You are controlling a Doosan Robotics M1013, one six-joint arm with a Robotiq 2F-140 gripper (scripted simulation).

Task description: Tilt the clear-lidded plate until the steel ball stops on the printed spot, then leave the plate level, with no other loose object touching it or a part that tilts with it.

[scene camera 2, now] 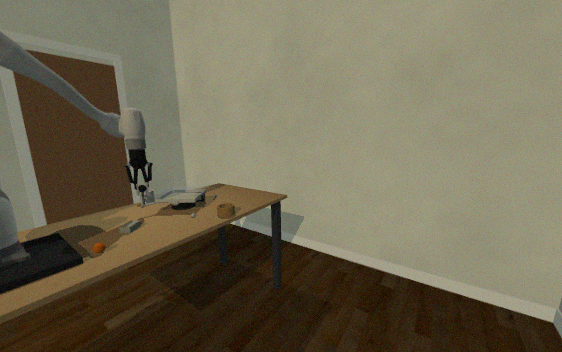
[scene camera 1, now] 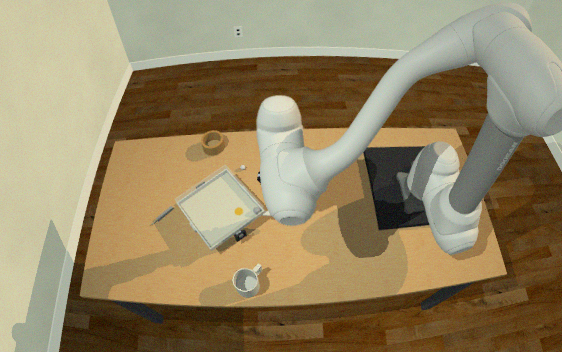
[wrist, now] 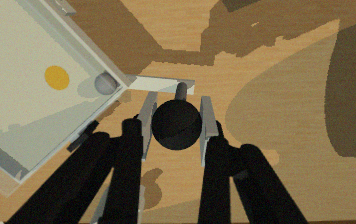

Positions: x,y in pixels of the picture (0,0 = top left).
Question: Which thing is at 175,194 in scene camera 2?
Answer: A clear-lidded plate.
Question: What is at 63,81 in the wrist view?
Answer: A clear-lidded plate.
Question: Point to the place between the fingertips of my gripper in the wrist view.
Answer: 178,107
